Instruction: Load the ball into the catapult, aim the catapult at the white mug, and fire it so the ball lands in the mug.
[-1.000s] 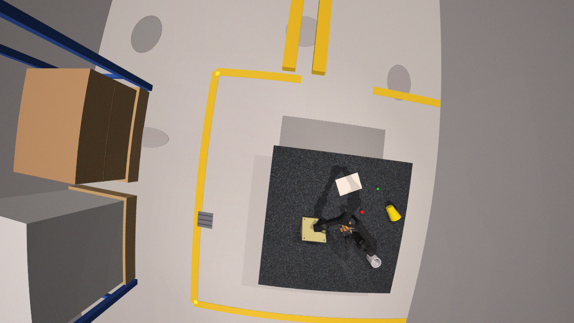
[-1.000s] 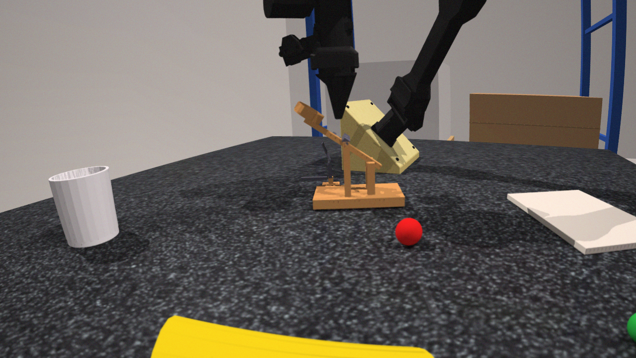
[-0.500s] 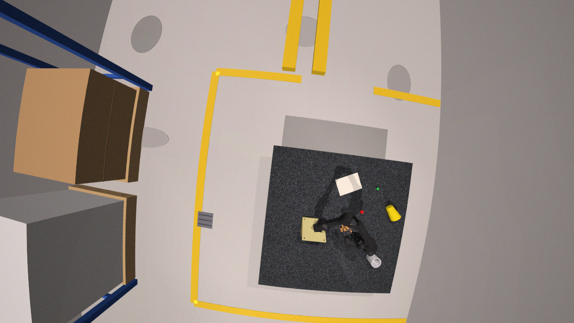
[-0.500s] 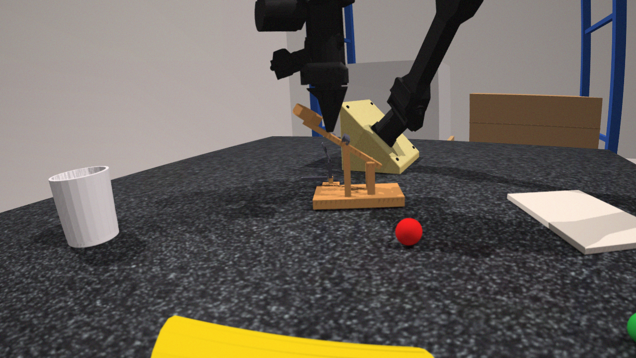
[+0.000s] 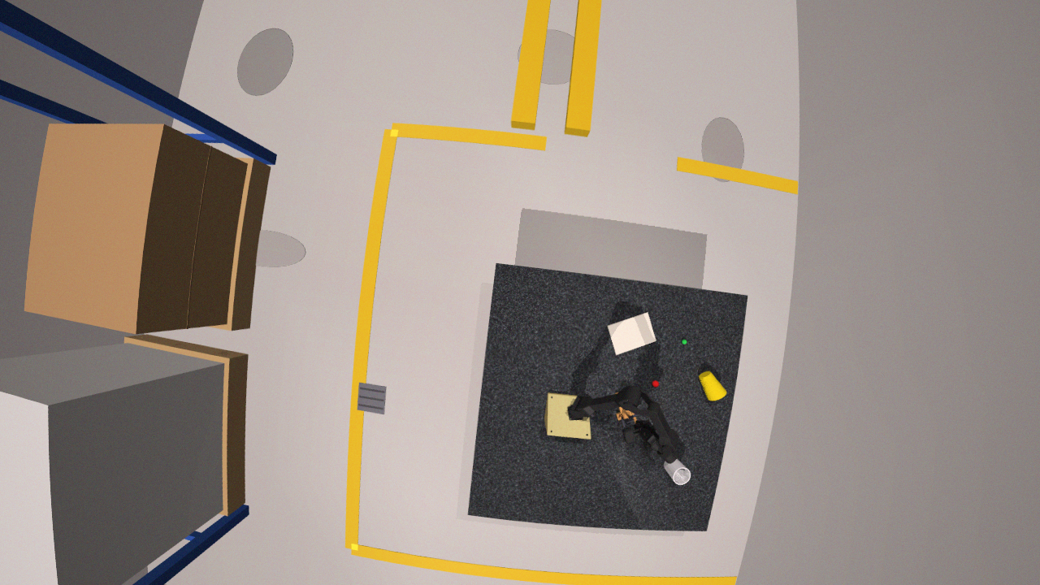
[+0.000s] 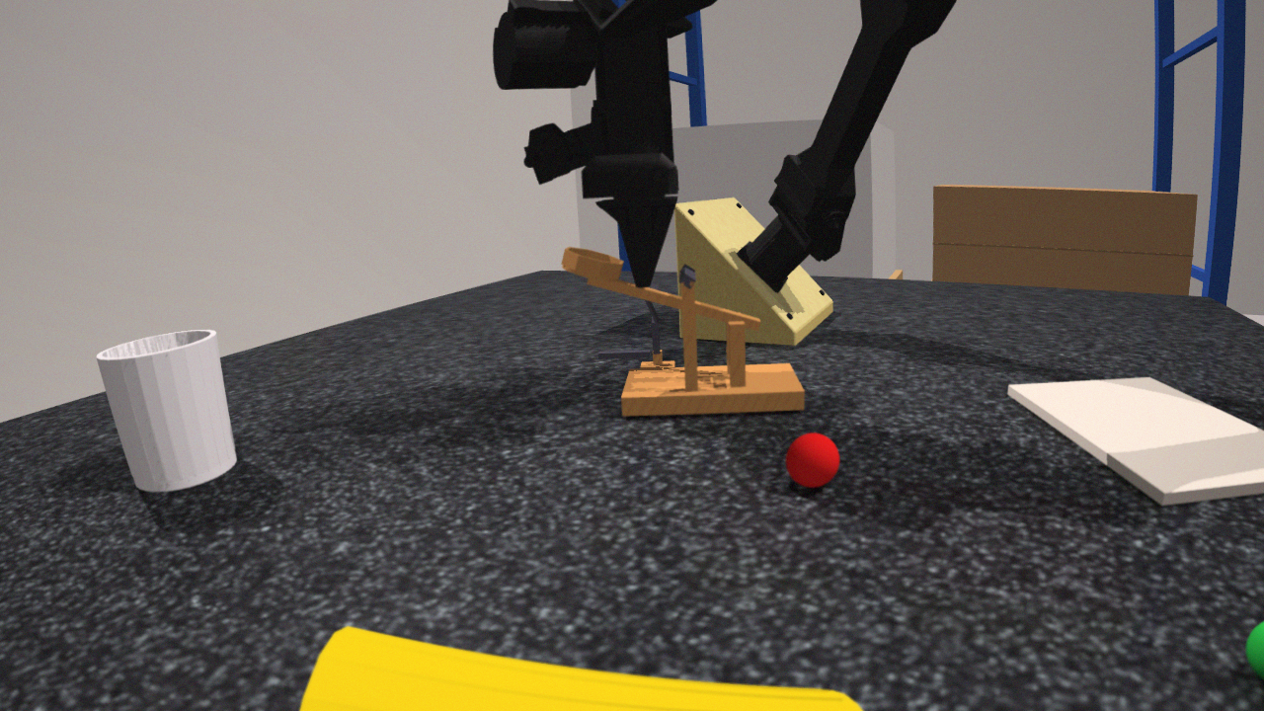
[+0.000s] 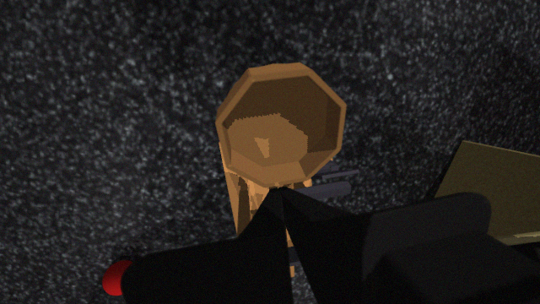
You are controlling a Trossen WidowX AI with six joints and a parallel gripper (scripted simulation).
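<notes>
Right now my gripper tip is 3 cm above the catapult, 1 cm to the right of it and 1 cm past it. Also, from my gripper tip: white flat slab (40 cm to the left, 9 cm below); white mug (29 cm to the right, 25 cm ahead, 7 cm below); red ball (15 cm to the left, 12 cm ahead, 8 cm below).
</notes>
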